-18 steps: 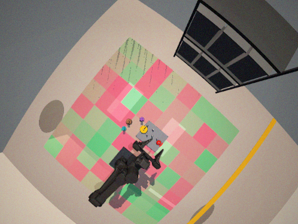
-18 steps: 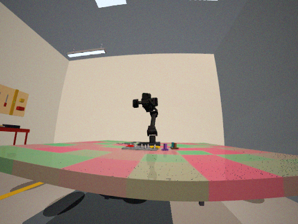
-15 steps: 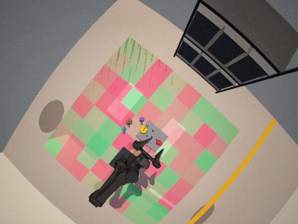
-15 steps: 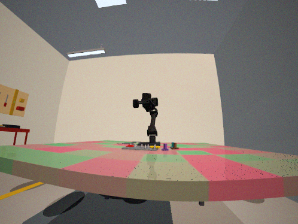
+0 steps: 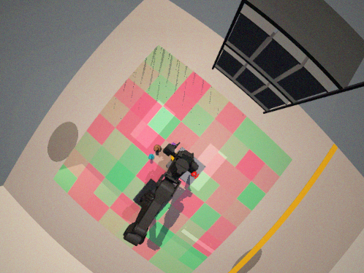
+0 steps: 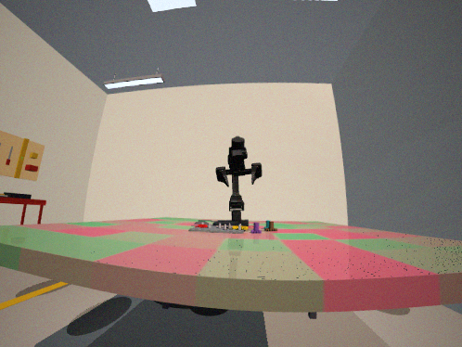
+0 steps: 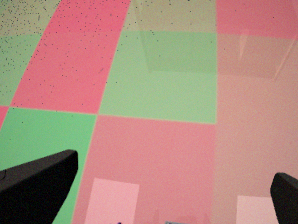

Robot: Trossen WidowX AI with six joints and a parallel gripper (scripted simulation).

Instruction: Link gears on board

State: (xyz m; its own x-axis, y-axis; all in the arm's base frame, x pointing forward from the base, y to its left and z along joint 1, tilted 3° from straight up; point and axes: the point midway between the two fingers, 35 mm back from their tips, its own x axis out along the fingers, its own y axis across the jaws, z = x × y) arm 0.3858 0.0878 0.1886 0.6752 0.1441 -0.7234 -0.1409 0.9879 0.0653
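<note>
Right now the purple gear is 160 mm below my gripper tip, 60 mm to the left of it and 60 mm behind it. From my gripper tip the other things lie so: yellow gear 160 mm below, 100 mm behind, 10 mm to the right; then red gear 180 mm to the right, 160 mm below, 90 mm behind; then brown gear 160 mm below, 150 mm behind, 120 mm to the left.
</note>
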